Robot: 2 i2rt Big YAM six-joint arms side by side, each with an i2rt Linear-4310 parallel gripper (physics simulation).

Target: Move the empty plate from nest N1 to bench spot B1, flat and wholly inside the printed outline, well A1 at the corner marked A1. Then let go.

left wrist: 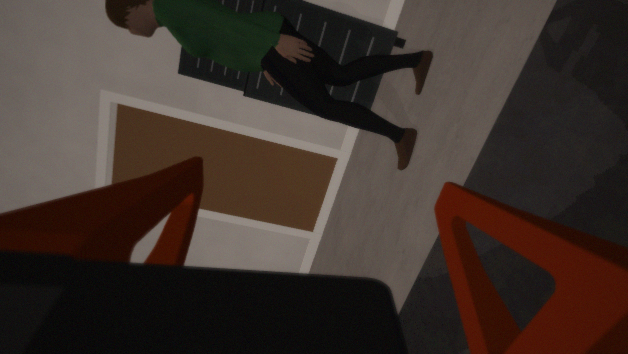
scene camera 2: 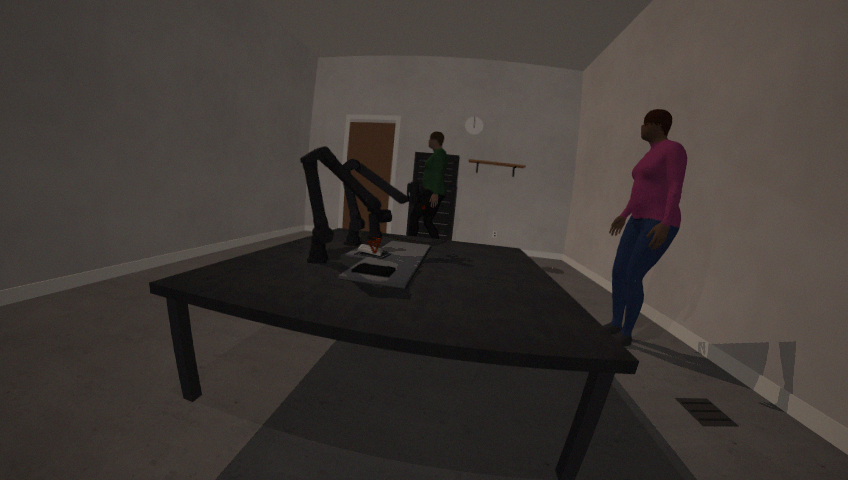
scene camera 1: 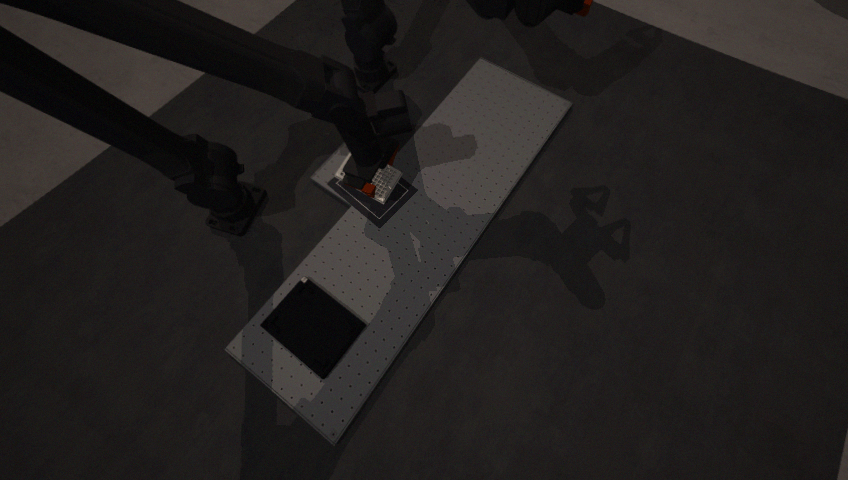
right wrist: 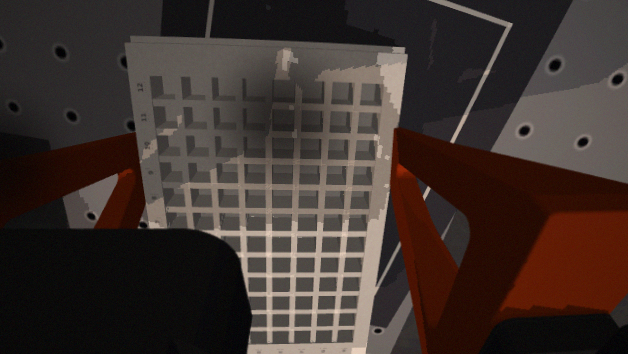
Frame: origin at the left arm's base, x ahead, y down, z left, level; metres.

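Seen in the pictures: left gripper, fingertip midpoint: [left wrist: 326,183] [scene camera 2: 423,198]; right gripper, fingertip midpoint: [scene camera 2: 375,251] [scene camera 1: 380,181] [right wrist: 268,146]; left arm's base, origin of the base link: [scene camera 2: 352,243] [scene camera 1: 372,76]; right arm's base, origin of the base link: [scene camera 2: 317,259] [scene camera 1: 238,208].
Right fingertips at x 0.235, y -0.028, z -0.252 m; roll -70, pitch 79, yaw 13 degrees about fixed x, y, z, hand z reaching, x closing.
Offsets run from my right fingertips to a thing's top centre. "spot": to the spot under its first point. Level surfaces: height alone.
The pale gridded plate @[dx -0.029, dy -0.026, dz -0.005 m] [scene camera 1: 387,180] [scene camera 2: 367,249] [right wrist: 307,223] is between the fingers of my right gripper [scene camera 1: 380,172] [scene camera 2: 374,244] [right wrist: 268,146], which is shut on its long sides. The plate appears raised over the dark spot with the white printed outline @[spot: dx +0.050, dy +0.014, dz -0.068 m] [scene camera 1: 379,217] [right wrist: 482,82]. It is turned relative to the outline and reaches past it at the upper left in scene camera 1. Column 12 is at its far end in the right wrist view; the A1 corner is not readable. My left gripper [left wrist: 326,183] is open and empty, away from the plate. A black nest @[dx +0.095, dy -0.003, dz -0.324 m] [scene camera 1: 313,327] [scene camera 2: 373,270] sits nearer the front.
The perforated bench board @[dy +0.015 m] [scene camera 1: 505,136] [scene camera 2: 410,268] lies under the nest and spot on a dark table @[dy +0.028 m] [scene camera 2: 476,309]. Two arm bases stand along the board's left side. A person in green [scene camera 2: 436,169] [left wrist: 220,35] and a person in pink [scene camera 2: 657,184] stand beyond the table.
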